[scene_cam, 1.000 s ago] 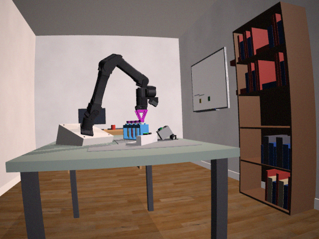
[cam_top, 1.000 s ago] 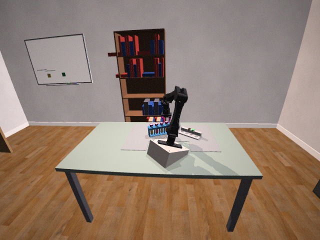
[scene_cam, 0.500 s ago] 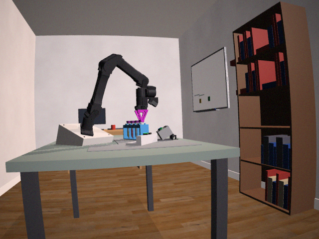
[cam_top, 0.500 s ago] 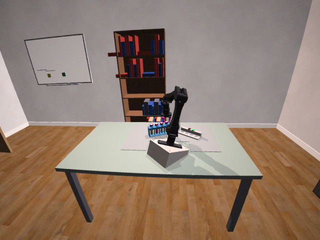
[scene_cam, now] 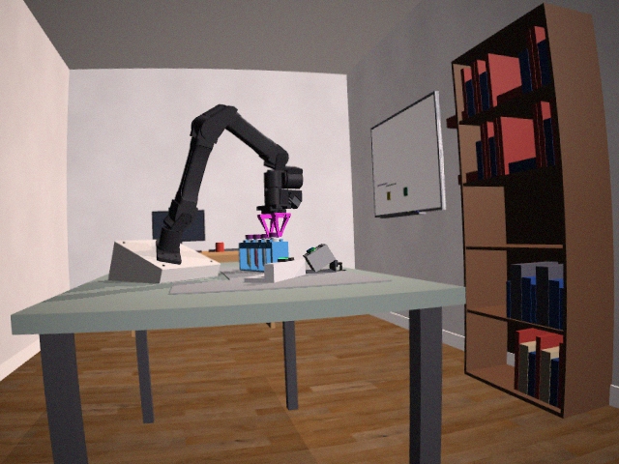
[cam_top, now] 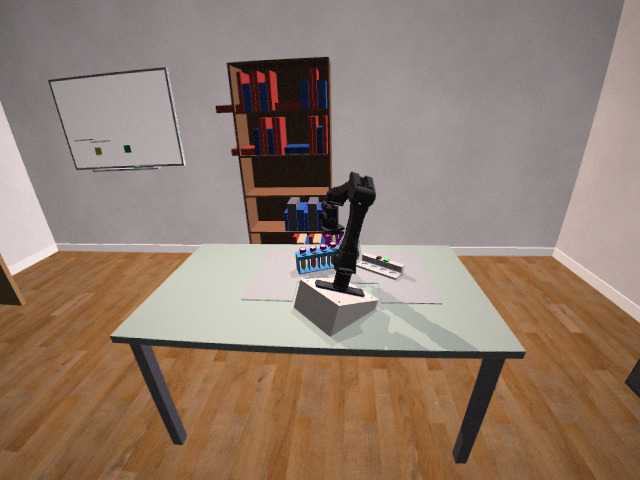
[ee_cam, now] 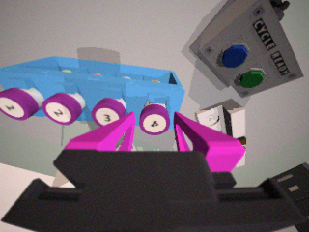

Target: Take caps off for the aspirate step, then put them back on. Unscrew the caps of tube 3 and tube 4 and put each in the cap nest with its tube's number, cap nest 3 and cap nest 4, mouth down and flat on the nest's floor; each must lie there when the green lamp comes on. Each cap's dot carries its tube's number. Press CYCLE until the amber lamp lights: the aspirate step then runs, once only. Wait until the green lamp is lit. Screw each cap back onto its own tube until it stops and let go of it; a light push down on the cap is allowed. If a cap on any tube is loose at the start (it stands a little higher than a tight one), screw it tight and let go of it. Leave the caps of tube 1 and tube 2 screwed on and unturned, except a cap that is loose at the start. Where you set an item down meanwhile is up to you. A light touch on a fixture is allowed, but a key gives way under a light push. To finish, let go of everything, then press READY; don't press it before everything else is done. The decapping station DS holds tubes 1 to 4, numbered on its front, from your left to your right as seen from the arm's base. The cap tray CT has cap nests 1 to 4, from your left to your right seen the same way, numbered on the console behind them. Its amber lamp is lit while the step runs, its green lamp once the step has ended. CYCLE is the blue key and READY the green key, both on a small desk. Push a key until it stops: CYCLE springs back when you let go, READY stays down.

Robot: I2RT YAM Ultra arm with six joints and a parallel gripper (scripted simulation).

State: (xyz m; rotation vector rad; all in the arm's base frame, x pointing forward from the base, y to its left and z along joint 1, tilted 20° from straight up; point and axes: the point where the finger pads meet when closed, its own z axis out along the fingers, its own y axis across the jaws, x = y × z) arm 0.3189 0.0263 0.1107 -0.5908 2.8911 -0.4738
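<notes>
Now: the purple cap right at my hand. Round my hand: grey key desk 100 mm ahead, 100 mm to the right, 70 mm below; blue cycle key 90 mm ahead, 70 mm to the right, 50 mm below; green ready key 80 mm ahead, 110 mm to the right, 50 mm below.
</notes>
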